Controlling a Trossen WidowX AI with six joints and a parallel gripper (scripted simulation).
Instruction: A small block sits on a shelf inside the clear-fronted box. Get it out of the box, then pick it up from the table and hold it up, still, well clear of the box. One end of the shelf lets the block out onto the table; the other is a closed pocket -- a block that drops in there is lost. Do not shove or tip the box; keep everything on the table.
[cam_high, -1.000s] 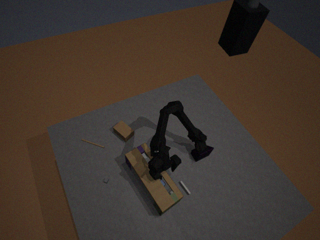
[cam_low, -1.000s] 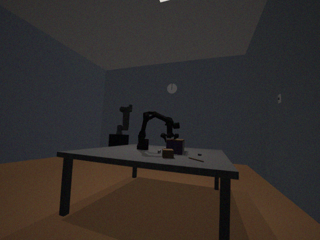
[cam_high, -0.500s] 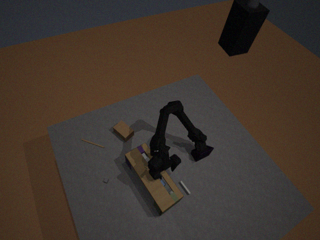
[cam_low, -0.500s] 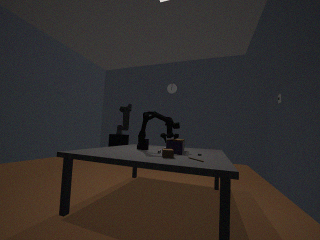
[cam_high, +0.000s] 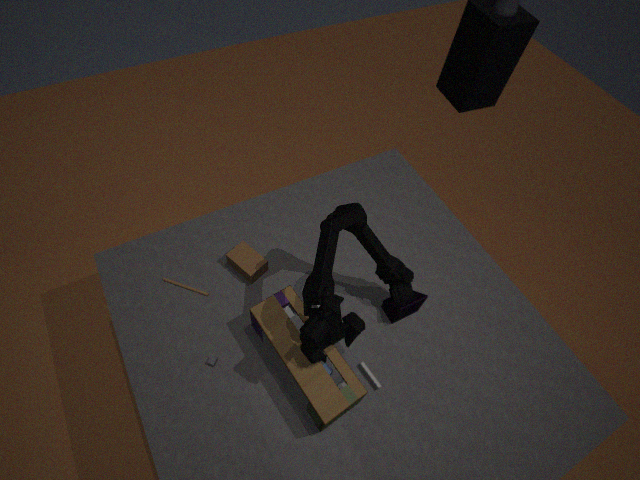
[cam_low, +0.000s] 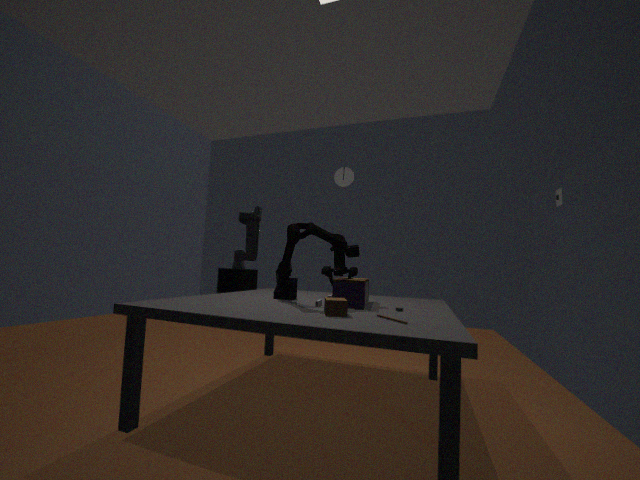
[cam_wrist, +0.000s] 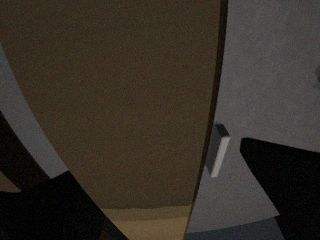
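Right now my gripper tip is 5 cm short of the light-blue block and 4 cm to the right of it. Round my gripper tip: grey hook: 34 cm ahead, 13 cm to the right, 8 cm below; tan box: 41 cm to the right, 15 cm ahead, 6 cm below; thin wooden stick: 40 cm to the right, 37 cm ahead, 8 cm below.
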